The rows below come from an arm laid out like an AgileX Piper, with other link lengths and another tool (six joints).
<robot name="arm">
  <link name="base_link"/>
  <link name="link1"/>
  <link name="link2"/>
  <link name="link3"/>
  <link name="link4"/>
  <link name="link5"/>
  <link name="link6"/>
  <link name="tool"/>
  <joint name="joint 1" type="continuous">
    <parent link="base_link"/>
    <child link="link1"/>
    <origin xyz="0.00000 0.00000 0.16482"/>
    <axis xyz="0 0 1"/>
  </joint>
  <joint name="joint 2" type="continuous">
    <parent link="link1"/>
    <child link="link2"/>
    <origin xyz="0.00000 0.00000 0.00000" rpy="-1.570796 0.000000 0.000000"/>
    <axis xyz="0 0 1"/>
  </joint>
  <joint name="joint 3" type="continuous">
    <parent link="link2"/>
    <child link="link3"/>
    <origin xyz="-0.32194 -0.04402 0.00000"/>
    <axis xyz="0 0 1"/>
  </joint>
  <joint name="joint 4" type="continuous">
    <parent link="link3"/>
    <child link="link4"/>
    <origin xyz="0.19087 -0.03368 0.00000" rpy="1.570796 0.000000 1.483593"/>
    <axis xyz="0 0 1"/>
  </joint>
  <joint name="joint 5" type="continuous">
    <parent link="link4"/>
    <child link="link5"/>
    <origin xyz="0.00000 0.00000 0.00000" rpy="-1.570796 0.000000 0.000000"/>
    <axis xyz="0 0 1"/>
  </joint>
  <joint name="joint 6" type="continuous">
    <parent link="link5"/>
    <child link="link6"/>
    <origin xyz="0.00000 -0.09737 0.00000" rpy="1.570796 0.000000 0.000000"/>
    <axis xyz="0 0 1"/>
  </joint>
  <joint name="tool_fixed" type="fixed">
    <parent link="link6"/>
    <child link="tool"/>
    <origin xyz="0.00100 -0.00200 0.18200" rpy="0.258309 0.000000 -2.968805"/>
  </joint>
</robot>
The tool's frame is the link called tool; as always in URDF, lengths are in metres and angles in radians. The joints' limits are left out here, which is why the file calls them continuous.
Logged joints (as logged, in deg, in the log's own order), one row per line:
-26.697, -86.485, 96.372, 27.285, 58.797, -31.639
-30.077, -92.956, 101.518, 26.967, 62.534, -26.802
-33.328, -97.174, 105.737, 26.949, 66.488, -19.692
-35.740, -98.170, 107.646, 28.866, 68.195, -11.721
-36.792, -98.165, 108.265, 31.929, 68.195, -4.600
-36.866, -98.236, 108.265, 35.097, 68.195, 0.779
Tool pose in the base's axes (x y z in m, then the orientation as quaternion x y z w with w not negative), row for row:
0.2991, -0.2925, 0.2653, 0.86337, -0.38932, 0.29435, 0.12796
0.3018, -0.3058, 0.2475, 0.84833, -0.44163, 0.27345, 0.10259
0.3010, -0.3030, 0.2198, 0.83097, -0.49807, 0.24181, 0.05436
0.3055, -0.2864, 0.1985, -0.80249, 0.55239, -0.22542, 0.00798
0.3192, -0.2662, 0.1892, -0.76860, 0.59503, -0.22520, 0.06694
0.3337, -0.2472, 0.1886, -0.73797, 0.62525, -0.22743, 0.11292
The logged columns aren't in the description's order. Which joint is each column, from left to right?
Columns, left to right: joint 1, joint 3, joint 2, joint 6, joint 5, joint 4.
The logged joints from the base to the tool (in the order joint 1, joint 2, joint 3, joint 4, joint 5, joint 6), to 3 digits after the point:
-26.697, 96.372, -86.485, -31.639, 58.797, 27.285
-30.077, 101.518, -92.956, -26.802, 62.534, 26.967
-33.328, 105.737, -97.174, -19.692, 66.488, 26.949
-35.740, 107.646, -98.170, -11.721, 68.195, 28.866
-36.792, 108.265, -98.165, -4.600, 68.195, 31.929
-36.866, 108.265, -98.236, 0.779, 68.195, 35.097

